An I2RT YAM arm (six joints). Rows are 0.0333 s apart.
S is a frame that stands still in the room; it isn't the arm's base.
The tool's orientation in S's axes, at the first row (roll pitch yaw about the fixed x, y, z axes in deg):
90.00, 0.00, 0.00
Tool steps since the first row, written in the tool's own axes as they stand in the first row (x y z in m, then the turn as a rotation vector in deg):
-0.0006, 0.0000, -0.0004, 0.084, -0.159, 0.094
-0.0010, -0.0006, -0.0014, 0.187, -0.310, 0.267
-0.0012, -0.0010, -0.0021, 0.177, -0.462, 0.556
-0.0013, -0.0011, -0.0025, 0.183, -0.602, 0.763
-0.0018, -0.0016, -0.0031, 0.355, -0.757, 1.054
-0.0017, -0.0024, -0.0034, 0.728, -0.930, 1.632
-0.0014, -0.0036, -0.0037, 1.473, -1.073, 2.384
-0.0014, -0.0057, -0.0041, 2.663, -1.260, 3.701
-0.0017, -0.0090, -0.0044, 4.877, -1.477, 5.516
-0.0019, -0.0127, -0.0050, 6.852, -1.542, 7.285
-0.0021, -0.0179, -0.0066, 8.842, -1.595, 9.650
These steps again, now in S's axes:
-0.0006, 0.0004, 0.0000, 0.084, -0.094, -0.159
-0.0010, 0.0014, -0.0006, 0.187, -0.267, -0.310
-0.0012, 0.0021, -0.0010, 0.177, -0.556, -0.462
-0.0013, 0.0025, -0.0011, 0.183, -0.763, -0.602
-0.0018, 0.0031, -0.0016, 0.355, -1.054, -0.757
-0.0017, 0.0034, -0.0024, 0.728, -1.632, -0.930
-0.0014, 0.0037, -0.0036, 1.473, -2.384, -1.073
-0.0014, 0.0041, -0.0057, 2.663, -3.701, -1.260
-0.0017, 0.0044, -0.0090, 4.877, -5.516, -1.477
-0.0019, 0.0050, -0.0127, 6.852, -7.285, -1.542
-0.0021, 0.0066, -0.0179, 8.842, -9.650, -1.595

